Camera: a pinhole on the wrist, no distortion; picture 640 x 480 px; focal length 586.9 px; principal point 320.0 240.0 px. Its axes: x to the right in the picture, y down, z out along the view. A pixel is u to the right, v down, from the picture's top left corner.
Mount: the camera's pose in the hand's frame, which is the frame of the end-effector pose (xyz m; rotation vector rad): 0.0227 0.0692 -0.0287 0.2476 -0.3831 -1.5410
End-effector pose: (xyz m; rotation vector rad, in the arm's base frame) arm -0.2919 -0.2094 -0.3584 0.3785 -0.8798 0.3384
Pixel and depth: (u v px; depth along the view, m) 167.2 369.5 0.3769
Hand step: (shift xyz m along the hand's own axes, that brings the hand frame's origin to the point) -0.0471 0.2001 0.3409
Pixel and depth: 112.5 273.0 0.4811
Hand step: -0.1387 0.2792 0.4083
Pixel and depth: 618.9 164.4 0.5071
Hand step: -0.2389 -0.1475 0.4325
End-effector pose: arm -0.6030 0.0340 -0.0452 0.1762 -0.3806 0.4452
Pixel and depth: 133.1 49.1 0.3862
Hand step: -0.2426 0.2209 0.2657
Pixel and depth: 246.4 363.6 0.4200
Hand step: -0.0596 0.1585 0.3863
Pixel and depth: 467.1 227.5 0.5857
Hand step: -0.2197 -0.0288 0.5157
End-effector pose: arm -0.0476 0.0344 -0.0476 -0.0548 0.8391 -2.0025
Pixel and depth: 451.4 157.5 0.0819
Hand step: -0.0202 0.0575 0.0434
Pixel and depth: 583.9 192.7 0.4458
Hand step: -0.1872 -0.0944 0.3829
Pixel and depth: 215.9 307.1 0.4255
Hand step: -0.0982 0.1808 0.3739
